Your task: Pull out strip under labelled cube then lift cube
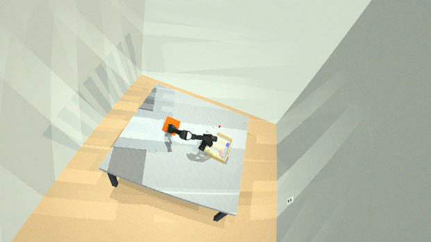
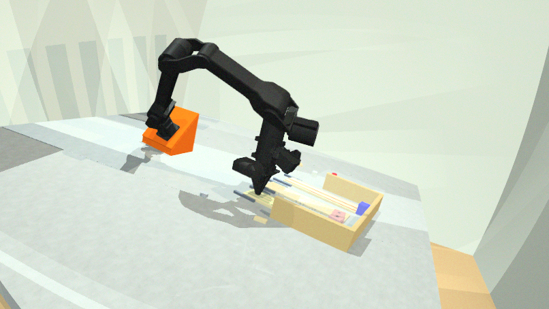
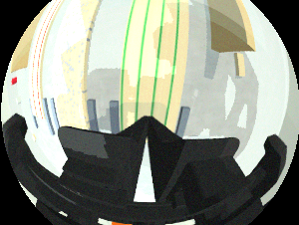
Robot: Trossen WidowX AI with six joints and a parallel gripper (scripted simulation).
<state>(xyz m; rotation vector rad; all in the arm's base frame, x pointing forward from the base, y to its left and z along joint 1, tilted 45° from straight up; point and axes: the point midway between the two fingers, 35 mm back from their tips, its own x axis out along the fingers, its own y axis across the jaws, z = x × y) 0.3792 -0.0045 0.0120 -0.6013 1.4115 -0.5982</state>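
Right now the strip is 10 cm ahead of my gripper tip. Round my gripper tip: grey disc: 12 cm to the right, 7 cm behind; tan block: 10 cm to the right, 8 cm ahead.
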